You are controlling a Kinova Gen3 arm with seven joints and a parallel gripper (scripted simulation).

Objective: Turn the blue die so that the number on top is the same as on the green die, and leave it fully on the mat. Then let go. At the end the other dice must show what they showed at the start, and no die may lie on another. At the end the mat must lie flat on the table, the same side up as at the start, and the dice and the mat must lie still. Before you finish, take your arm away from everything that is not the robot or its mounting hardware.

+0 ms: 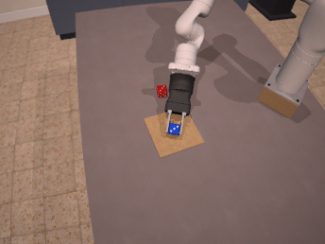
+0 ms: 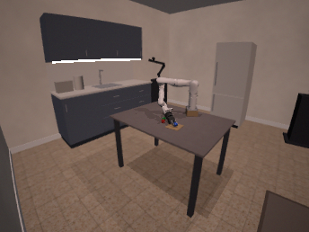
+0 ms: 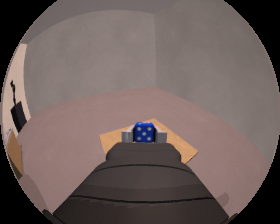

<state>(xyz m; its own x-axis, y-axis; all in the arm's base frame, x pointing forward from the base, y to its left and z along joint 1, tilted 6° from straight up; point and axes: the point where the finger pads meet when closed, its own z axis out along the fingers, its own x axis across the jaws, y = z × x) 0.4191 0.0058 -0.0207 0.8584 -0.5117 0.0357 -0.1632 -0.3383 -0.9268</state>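
Right now the blue die is right at my hand. The rest, counted from my hand: red die (15 cm to the right, 2 cm behind, 1 cm below); tan mat (3 cm below, 1 cm to the right); green die (19 cm to the right, 8 cm behind, 1 cm below).
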